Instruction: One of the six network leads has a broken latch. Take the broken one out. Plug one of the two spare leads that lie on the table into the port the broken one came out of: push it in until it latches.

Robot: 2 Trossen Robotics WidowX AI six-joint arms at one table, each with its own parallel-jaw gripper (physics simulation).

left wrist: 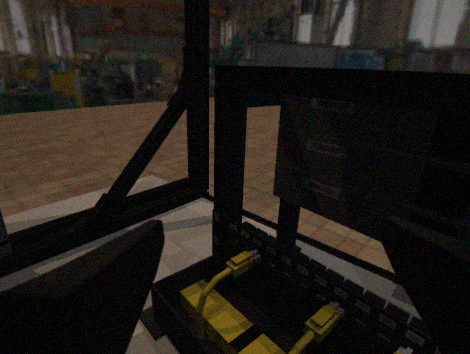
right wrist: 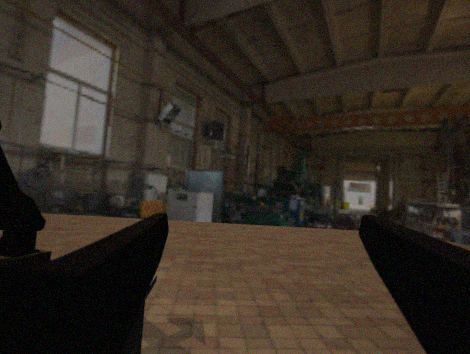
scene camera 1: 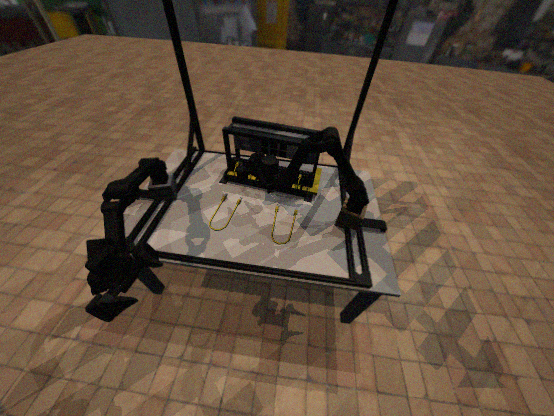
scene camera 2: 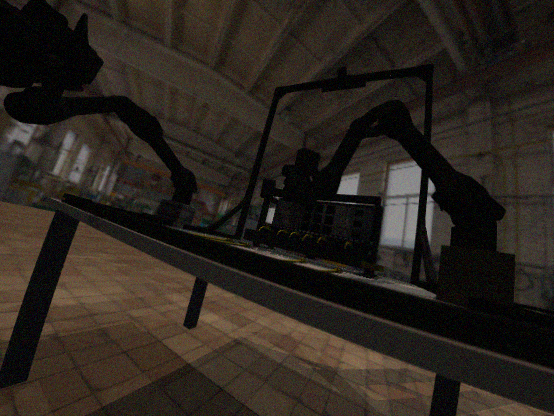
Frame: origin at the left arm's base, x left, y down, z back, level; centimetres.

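Seen in the pictures: left gripper, fingertip midpoint: [left wrist: 271,228] [scene camera 1: 248,158] [scene camera 2: 282,198]; right gripper, fingertip midpoint: [right wrist: 263,223] [scene camera 1: 150,280]; left arm's base, link origin: [right wrist: 18,252] [scene camera 1: 354,207] [scene camera 2: 473,252]; right arm's base, link origin: [scene camera 1: 160,179] [scene camera 2: 179,203].
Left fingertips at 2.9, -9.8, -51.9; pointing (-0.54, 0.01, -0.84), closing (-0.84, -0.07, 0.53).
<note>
Offsets run from my left fingertips to a thing's top centre, as dx, dy, dz. "*": to the spot under its first point. Level surfaces: height alone.
A black rack @(-13.9, -6.2, +4.8) [scene camera 1: 267,134] [scene camera 2: 333,223] [left wrist: 230,140] stands at the back of the table, with yellow network leads plugged into its low port row @(* -8.9, +9.5, -5.9) [left wrist: 304,268]. My left gripper [scene camera 1: 263,167] [left wrist: 271,228] is open and empty, hovering just in front of the ports. Below it, two yellow plugs show in the left wrist view: one @(* -5.4, +10.5, -10.4) [left wrist: 240,260] at the left end and one [left wrist: 323,319] further right. Two spare yellow leads @(* +20.6, +19.5, +1.5) [scene camera 1: 225,214] [scene camera 1: 284,228] lie in U shapes on the table. My right gripper [scene camera 1: 108,307] [right wrist: 263,223] is open and empty, hanging off the table's left side.
Two tall black posts [scene camera 1: 186,91] [scene camera 1: 366,87] rise beside the rack. A black frame [scene camera 1: 263,270] runs round the grey patterned table top @(dy +20.0) [scene camera 1: 242,243]. A yellow strip [scene camera 1: 317,182] [left wrist: 216,316] lies on the rack's base. Brick floor surrounds the table.
</note>
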